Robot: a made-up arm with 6 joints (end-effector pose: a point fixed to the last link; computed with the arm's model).
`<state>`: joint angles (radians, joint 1 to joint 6).
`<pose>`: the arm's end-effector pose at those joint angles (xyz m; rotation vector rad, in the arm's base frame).
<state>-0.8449 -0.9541 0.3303 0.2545 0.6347 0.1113</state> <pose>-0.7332 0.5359 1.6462 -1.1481 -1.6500 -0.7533</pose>
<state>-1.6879 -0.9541 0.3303 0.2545 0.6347 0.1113</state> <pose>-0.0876 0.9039 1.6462 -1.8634 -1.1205 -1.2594</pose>
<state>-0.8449 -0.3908 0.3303 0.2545 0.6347 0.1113</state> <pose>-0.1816 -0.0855 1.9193 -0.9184 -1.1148 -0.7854</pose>
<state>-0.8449 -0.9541 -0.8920 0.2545 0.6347 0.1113</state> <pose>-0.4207 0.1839 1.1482 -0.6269 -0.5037 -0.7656</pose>
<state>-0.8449 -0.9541 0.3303 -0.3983 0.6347 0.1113</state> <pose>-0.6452 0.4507 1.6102 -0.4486 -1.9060 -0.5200</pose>
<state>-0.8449 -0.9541 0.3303 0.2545 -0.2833 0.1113</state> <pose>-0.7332 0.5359 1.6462 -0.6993 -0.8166 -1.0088</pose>
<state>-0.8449 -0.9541 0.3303 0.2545 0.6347 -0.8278</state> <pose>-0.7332 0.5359 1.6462 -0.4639 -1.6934 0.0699</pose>
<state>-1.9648 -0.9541 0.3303 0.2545 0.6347 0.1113</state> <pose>0.1629 0.8934 1.6462 -2.0713 -0.8829 -1.4084</pose>
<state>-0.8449 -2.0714 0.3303 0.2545 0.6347 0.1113</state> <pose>-1.1774 1.0364 0.1184 1.4873 2.6781 0.4937</pose>
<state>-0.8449 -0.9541 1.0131 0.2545 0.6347 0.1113</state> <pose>-0.9960 0.8321 1.5908 -1.3941 -2.3142 -0.6377</pose>
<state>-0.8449 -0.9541 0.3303 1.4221 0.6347 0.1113</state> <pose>-0.7046 0.7494 1.6876 -2.2546 -0.7872 -1.0403</pose>
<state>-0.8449 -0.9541 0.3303 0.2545 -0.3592 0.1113</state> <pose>-0.7332 0.5359 1.6462 -0.6603 -0.7475 -1.0216</pose>
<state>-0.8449 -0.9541 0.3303 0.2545 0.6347 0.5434</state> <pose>-0.7332 0.5359 1.6462 -1.4435 -1.5265 -1.1469</pose>
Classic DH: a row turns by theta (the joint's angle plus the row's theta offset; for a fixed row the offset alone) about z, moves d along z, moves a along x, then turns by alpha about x. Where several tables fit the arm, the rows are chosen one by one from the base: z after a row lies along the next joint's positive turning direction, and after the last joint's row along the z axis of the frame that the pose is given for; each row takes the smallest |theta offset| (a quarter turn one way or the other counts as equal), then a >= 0, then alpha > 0; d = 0 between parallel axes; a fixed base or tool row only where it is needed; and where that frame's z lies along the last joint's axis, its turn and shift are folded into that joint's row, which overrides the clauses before.
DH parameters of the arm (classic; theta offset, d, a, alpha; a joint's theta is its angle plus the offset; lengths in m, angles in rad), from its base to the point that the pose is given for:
joint 1: 0 0.347 0 -1.5708
joint 2: -1.5708 0 1.235 3.1416
joint 3: 0 0 0 -1.5708
joint 4: 0 -0.595 0 1.5708
joint 5: 0 0.199 0 -1.5708
joint 6: 1.5708 0 0 1.5708
tool (fixed): -1.5708 0 0 0

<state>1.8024 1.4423 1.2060 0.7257 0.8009 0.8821</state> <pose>-0.2761 1.8194 0.4944 -0.4265 -1.8138 1.4350</pose>
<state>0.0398 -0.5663 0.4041 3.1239 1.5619 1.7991</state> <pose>-0.3370 0.1857 1.8821 1.2939 0.5359 -0.3490</pose>
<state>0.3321 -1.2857 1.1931 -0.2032 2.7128 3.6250</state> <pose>-1.4769 -0.7155 1.0921 1.9618 0.6787 -1.1286</pose>
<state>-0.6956 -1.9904 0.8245 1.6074 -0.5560 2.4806</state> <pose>-1.3428 1.1304 -0.1535 0.2263 -1.5537 2.4448</pose>
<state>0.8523 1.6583 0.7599 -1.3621 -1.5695 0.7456</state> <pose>0.9846 1.0633 -0.3477 0.4632 2.0505 1.6756</pose>
